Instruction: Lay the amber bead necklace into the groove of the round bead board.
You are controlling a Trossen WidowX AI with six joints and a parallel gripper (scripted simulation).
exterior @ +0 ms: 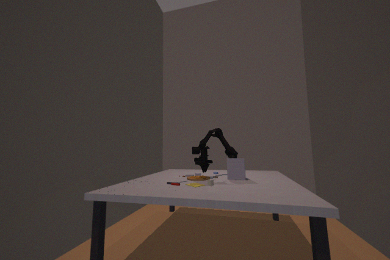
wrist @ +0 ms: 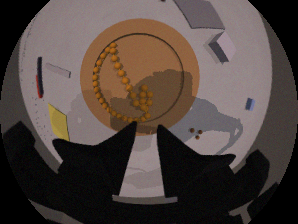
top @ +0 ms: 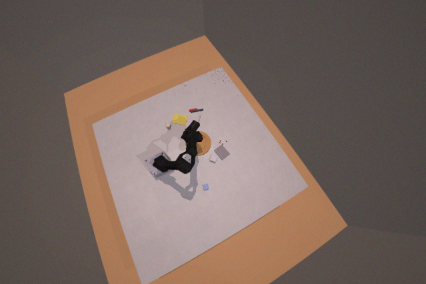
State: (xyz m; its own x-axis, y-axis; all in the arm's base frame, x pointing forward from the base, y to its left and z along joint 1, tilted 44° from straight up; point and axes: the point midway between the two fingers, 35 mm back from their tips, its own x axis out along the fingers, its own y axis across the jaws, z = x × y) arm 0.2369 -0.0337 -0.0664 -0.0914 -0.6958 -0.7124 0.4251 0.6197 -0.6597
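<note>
My gripper tip is now 50 mm short of the round bead board and 40 mm above it. Also, from my gripper tip: cream cube: 260 mm to the left, 80 mm behind, 40 mm below; thin grey bar: 170 mm to the left, 150 mm ahead, 50 mm below; grey square plate: 170 mm ahead, 160 mm to the right, 50 mm below.
</note>
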